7 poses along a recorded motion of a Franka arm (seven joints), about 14 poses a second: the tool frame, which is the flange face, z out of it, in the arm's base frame.
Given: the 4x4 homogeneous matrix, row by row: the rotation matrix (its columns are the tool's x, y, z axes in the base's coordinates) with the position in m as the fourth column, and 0 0 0 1 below. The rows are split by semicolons.
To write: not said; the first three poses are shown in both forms.
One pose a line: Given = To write
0.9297 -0.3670 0.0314 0.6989; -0.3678 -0.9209 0.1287 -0.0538; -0.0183 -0.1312 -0.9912 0.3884; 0 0 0 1 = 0.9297 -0.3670 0.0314 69.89; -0.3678 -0.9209 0.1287 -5.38; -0.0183 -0.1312 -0.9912 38.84; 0 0 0 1
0.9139 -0.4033 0.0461 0.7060; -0.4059 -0.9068 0.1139 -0.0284; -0.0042 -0.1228 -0.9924 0.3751; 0 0 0 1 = 0.9139 -0.4033 0.0461 70.60; -0.4059 -0.9068 0.1139 -2.84; -0.0042 -0.1228 -0.9924 37.51; 0 0 0 1
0.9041 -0.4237 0.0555 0.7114; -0.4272 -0.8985 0.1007 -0.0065; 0.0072 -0.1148 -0.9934 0.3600; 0 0 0 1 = 0.9041 -0.4237 0.0555 71.14; -0.4272 -0.8985 0.1007 -0.65; 0.0072 -0.1148 -0.9934 36.00; 0 0 0 1
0.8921 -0.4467 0.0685 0.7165; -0.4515 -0.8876 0.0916 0.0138; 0.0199 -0.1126 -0.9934 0.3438; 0 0 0 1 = 0.8921 -0.4467 0.0685 71.65; -0.4515 -0.8876 0.0916 1.38; 0.0199 -0.1126 -0.9934 34.38; 0 0 0 1
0.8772 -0.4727 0.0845 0.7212; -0.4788 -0.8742 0.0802 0.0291; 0.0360 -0.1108 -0.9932 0.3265; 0 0 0 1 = 0.8772 -0.4727 0.0845 72.12; -0.4788 -0.8742 0.0802 2.91; 0.0360 -0.1108 -0.9932 32.65; 0 0 0 1
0.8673 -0.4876 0.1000 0.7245; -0.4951 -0.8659 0.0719 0.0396; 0.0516 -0.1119 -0.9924 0.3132; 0 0 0 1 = 0.8673 -0.4876 0.1000 72.45; -0.4951 -0.8659 0.0719 3.96; 0.0516 -0.1119 -0.9924 31.32; 0 0 0 1
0.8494 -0.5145 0.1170 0.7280; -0.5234 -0.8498 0.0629 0.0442; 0.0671 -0.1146 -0.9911 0.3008; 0 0 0 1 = 0.8494 -0.5145 0.1170 72.80; -0.5234 -0.8498 0.0629 4.42; 0.0671 -0.1146 -0.9911 30.08; 0 0 0 1
